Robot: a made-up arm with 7 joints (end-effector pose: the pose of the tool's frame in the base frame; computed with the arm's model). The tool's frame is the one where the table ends.
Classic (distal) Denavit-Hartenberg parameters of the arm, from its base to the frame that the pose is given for. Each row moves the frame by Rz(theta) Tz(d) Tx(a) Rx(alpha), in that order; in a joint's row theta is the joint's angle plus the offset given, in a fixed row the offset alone. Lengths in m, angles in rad.
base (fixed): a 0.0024; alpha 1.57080; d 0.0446; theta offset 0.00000
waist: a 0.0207; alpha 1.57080; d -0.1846; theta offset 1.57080
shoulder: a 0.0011; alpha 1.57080; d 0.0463; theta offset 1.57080
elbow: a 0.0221; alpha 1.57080; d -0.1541; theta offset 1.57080
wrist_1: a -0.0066; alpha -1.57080; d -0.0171; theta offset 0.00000
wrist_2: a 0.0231; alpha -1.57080; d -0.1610; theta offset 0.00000
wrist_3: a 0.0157; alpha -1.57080; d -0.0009; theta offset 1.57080
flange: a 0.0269; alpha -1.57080; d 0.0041; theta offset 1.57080
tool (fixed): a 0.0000; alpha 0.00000; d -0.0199; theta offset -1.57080
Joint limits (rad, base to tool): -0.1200..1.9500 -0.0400..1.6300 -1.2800..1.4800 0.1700..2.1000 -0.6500..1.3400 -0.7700..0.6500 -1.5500..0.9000
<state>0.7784 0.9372 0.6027 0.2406 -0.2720 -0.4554 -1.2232</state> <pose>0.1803 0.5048 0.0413 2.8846 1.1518 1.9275</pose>
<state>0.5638 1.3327 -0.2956 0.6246 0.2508 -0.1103 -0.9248</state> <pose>0.2180 0.4840 0.0872 -2.5667 0.5910 2.2849</pose>
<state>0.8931 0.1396 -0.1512 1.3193 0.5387 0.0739 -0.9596</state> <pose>0.3136 0.2019 0.1463 1.7644 0.9666 -0.6539</pose>
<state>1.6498 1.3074 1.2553 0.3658 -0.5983 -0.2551 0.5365</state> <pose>-0.0071 0.5160 0.1390 2.5008 0.7398 0.5487</pose>
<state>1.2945 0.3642 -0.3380 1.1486 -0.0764 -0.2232 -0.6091</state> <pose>0.2739 0.1961 0.2336 3.0490 0.4014 0.5419</pose>
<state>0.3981 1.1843 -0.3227 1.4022 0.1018 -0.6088 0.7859</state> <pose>0.2549 0.3046 0.0307 -1.0983 0.3568 0.9338</pose>
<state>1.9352 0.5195 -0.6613 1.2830 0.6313 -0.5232 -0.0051</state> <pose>0.0966 0.1630 0.3265 -2.7370 -0.2700 -0.1004</pose>
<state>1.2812 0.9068 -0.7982 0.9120 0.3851 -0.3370 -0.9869</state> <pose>0.2911 0.3136 0.1781 3.0215 0.6378 0.9918</pose>
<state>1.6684 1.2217 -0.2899 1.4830 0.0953 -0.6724 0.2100</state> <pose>0.0710 0.2880 0.2981 -2.7003 -0.5873 1.0032</pose>
